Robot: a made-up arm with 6 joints. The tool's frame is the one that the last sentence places.
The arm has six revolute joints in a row. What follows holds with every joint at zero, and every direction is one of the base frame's.
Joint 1 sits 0.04 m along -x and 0.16 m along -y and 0.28 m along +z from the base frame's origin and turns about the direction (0.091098, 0.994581, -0.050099).
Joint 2 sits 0.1 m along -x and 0.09 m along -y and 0.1 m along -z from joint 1 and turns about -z.
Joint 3 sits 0.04 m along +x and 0.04 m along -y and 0.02 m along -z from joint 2 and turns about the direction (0.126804, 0.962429, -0.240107).
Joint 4 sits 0.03 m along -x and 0.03 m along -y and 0.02 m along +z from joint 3 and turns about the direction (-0.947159, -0.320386, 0.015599).
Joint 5 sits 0.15 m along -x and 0.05 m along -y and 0.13 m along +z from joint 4 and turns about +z.
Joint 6 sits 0.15 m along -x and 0.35 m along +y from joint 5 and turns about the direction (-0.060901, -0.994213, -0.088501).
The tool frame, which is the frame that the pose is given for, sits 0.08 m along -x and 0.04 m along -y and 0.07 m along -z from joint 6; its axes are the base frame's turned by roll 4.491, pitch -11.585 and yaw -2.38 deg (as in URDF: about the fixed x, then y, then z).
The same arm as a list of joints. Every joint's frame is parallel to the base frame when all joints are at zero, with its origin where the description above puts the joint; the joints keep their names.
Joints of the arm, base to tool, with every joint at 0 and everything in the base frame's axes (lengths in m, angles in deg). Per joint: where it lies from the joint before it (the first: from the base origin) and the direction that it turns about. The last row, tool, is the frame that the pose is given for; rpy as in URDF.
joint 1: axis 0.091098 0.994581 -0.050099 offset -0.04 -0.16 0.28
joint 2: axis -z offset -0.1 -0.09 -0.1
joint 3: axis 0.126804 0.962429 -0.240107 offset 0.04 -0.04 -0.02
joint 4: axis -0.947159 -0.320386 0.015599 offset -0.03 -0.03 0.02
joint 5: axis +z offset -0.15 -0.05 0.13
joint 6: axis -0.060901 -0.994213 -0.088501 offset -0.15 0.35 0
tool: offset -0.08 -0.04 -0.07 rpy 4.49 -11.59 -2.38

